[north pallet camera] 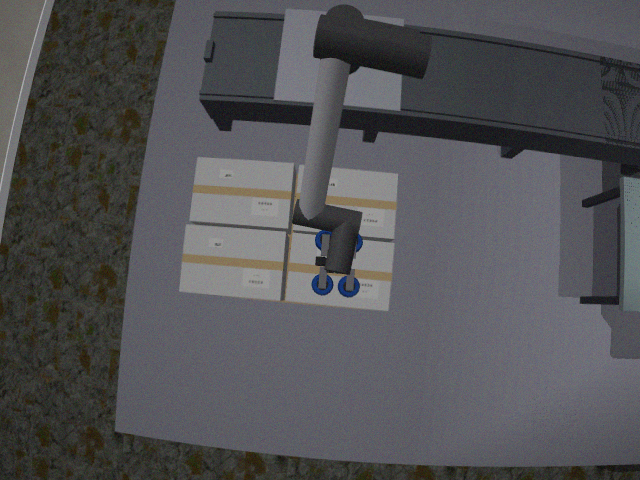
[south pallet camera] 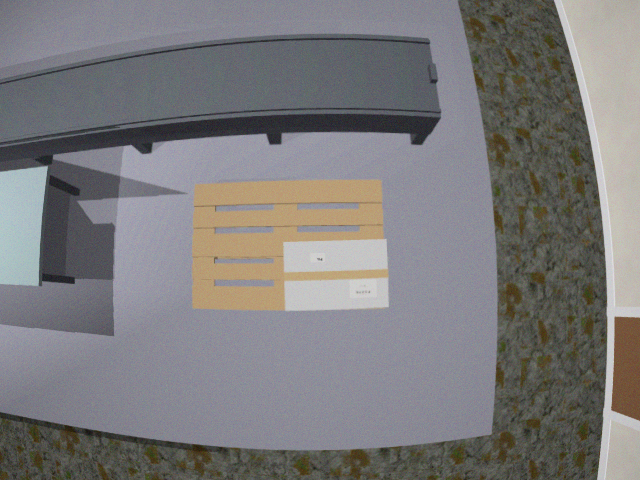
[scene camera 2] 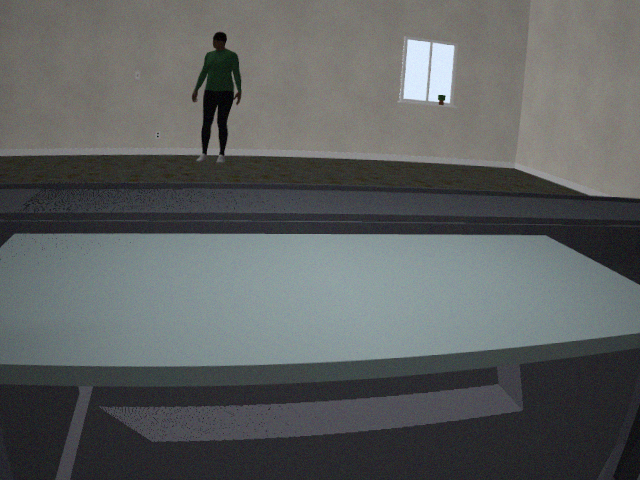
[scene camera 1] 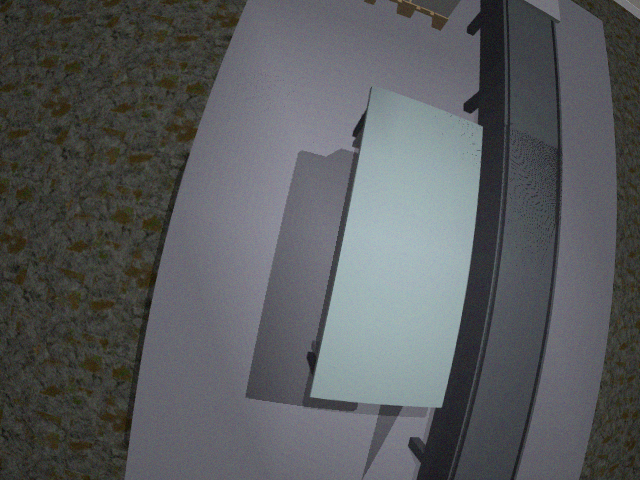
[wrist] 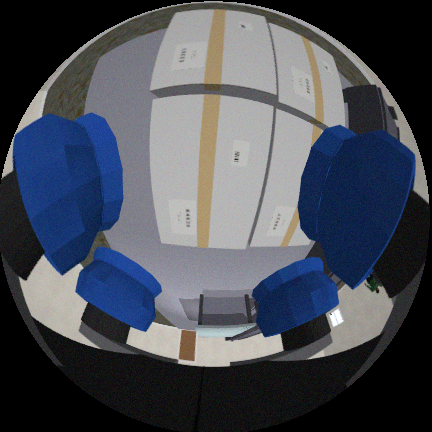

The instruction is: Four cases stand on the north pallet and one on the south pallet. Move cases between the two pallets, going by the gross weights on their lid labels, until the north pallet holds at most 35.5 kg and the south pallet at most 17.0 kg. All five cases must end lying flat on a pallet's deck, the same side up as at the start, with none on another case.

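Places are measured from the arm's base along level axes (x back, y down, z right), in centimetres.
Pixels of known places: hand at its tool point: [wrist: 207, 253].
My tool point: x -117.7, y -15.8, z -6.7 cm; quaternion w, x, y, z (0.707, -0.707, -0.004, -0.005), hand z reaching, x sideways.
Observation:
Ahead of a thing's pixels: the offset from my tool point to its top centre. "pt": to the spot under its first point. Level surfaces: height alone.
My suction head [north pallet camera: 337, 262] [wrist: 210, 240] is open, its four blue cups hanging above the front right case @(dz -3.4, dx -2.1, dy +32.7 cm) [north pallet camera: 374, 258] [wrist: 175, 150] on the north pallet @(pt dz -33.6, dx +16.6, dy +65.7 cm) [scene camera 1: 405, 9]. The cups hold nothing. In the north pallet camera, the front left case @(dz +56.6, dx -2.3, dy +30.1 cm) [north pallet camera: 222, 279] [wrist: 247, 60], the back left case @(dz +56.4, dx +38.0, dy +33.5 cm) [north pallet camera: 227, 209] [wrist: 290, 50] and the back right case @(dz -3.4, dx +37.8, dy +34.2 cm) [north pallet camera: 382, 188] [wrist: 287, 160] lie flat close around it. My arm partly hides the back right case. One case [south pallet camera: 320, 291] lies flat at the front right of the south pallet [south pallet camera: 237, 242]. The weights are too small to read.
The rail [scene camera 1: 527, 310] [north pallet camera: 465, 82] [south pallet camera: 289, 72] runs behind both pallets; its carriage [north pallet camera: 374, 93] is behind the north pallet. A pale table @(dy +19.8 cm) [scene camera 1: 408, 248] [scene camera 2: 310, 299] [south pallet camera: 20, 227] stands between the pallets. A person in green [scene camera 2: 219, 72] stands beyond the rail.

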